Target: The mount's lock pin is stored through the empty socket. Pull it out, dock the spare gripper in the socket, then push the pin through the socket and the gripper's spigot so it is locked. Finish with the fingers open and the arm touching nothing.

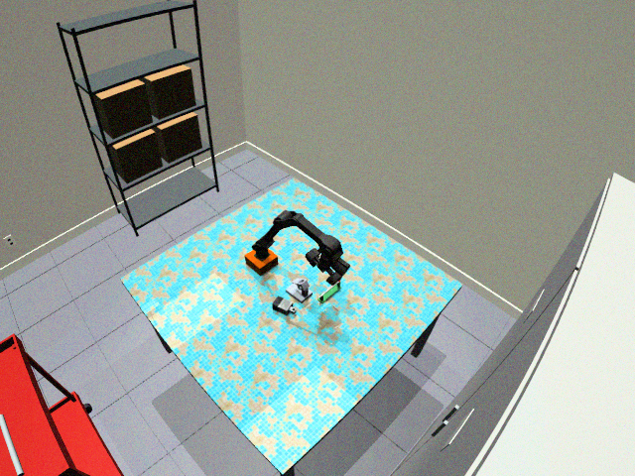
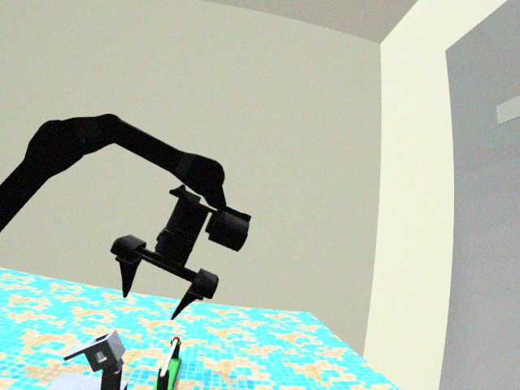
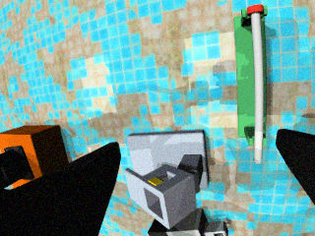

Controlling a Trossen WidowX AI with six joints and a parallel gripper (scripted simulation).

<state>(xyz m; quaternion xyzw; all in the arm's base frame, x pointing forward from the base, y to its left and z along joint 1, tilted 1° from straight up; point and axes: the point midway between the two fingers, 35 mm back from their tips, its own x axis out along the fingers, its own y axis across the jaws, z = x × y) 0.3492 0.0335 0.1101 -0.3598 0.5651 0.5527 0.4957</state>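
Right now my gripper tip is 19 cm to the left of the spare gripper, 11 cm above it and 6 cm past it. Round my gripper tip: green rest: 11 cm below, 5 cm ahead, 2 cm to the left; then grey mount: 8 cm below, 7 cm to the right, 6 cm behind.
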